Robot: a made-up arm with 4 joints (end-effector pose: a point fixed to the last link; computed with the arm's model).
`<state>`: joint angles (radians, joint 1 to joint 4).
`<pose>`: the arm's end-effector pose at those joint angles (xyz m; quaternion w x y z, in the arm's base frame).
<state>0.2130 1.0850 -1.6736 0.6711</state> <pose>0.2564 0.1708 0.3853 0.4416 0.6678 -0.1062 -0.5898</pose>
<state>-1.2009 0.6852 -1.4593 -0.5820</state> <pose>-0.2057 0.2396 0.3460 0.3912 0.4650 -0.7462 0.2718</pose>
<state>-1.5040 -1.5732 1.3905 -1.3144</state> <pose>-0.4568 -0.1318 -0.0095 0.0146 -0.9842 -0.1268 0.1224</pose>
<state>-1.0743 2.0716 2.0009 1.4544</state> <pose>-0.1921 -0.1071 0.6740 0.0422 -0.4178 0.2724 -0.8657</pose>
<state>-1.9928 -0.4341 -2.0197 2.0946</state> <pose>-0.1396 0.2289 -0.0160 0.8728 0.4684 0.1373 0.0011</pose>
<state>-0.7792 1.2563 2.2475 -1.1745</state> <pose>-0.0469 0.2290 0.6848 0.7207 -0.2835 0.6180 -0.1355</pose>
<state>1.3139 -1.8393 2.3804 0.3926</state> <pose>0.2816 -0.1660 0.5094 0.7299 -0.1728 -0.4904 0.4438</pose>
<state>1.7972 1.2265 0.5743 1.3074</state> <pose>0.3485 0.1152 -0.1069 0.1876 -0.8923 0.2174 -0.3484</pose>
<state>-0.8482 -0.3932 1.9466 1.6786</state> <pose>-0.3958 0.2732 0.3602 0.1177 -0.2453 -0.8336 -0.4807</pose>
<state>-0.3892 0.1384 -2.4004 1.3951</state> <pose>-0.0659 0.3029 0.4178 0.3619 0.7884 0.4871 -0.1007</pose>
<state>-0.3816 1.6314 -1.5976 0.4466</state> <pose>0.1506 0.0682 0.5201 0.2714 0.6977 -0.4599 -0.4776</pose>
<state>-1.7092 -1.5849 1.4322 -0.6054</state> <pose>-0.3809 -0.1247 -0.1018 0.0061 0.8862 0.4633 -0.0033</pose>
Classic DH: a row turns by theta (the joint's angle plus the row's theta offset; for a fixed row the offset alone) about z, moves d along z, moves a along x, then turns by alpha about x. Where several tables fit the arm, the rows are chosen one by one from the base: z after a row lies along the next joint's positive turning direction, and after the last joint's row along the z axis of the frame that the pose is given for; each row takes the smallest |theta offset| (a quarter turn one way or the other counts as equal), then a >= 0, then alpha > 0; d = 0 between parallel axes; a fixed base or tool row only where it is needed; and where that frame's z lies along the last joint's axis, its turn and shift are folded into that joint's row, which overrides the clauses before.
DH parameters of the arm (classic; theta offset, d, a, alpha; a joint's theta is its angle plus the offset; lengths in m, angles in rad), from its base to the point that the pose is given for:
base (fixed): 0 0.18 0 -1.5708
joint 1: 0 0 0.04 -1.5708
joint 2: -1.5708 -0.33 0.25 1.5708
joint 3: 0 0.09 -0.11 -1.5708
joint 4: -0.245 0 0.0412 3.1416
tool (fixed): -1.8158 0.03 0 0

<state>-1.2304 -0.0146 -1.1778 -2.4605</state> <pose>-0.2169 0.1643 0.1828 0.0792 0.2989 0.5834 -0.7510</pose>
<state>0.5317 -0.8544 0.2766 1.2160</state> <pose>0.0831 0.0725 0.5749 0.9712 -0.1147 0.1416 -0.1534</pose>
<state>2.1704 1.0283 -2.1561 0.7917</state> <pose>0.0760 0.1962 -0.1538 0.2275 0.0780 0.2082 -0.9481</pose>
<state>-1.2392 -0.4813 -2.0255 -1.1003</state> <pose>-0.2788 0.1767 0.0654 0.1531 0.4392 -0.4266 0.7757</pose>
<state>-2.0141 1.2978 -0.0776 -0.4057</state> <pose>-0.3941 0.1567 0.1848 0.4570 0.3780 -0.7776 -0.2088</pose>
